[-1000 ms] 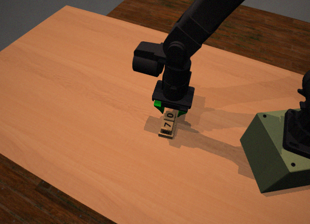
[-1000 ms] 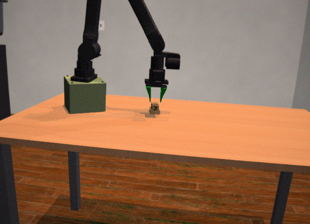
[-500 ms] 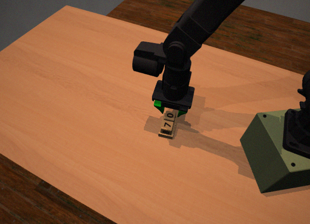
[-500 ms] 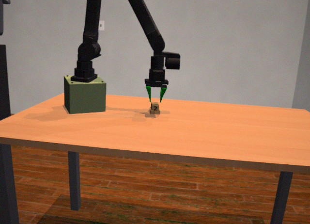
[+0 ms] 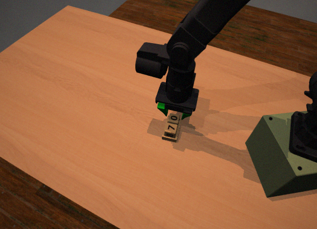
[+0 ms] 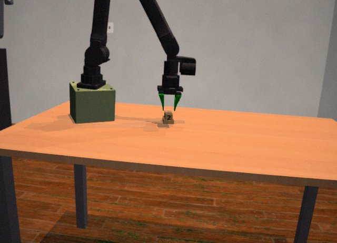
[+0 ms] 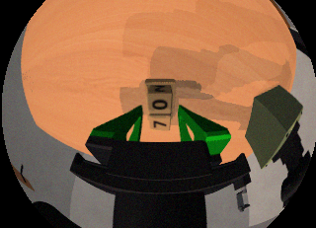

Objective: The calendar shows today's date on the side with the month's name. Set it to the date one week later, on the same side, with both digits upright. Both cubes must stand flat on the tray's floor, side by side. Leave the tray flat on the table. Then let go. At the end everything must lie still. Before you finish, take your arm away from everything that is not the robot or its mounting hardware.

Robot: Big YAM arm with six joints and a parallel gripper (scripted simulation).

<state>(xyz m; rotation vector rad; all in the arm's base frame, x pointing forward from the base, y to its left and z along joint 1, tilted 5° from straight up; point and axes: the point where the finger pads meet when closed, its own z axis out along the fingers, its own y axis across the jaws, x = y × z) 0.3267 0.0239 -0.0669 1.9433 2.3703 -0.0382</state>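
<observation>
My hand is 20 mm to the right of the tray and 50 mm above it.
</observation>
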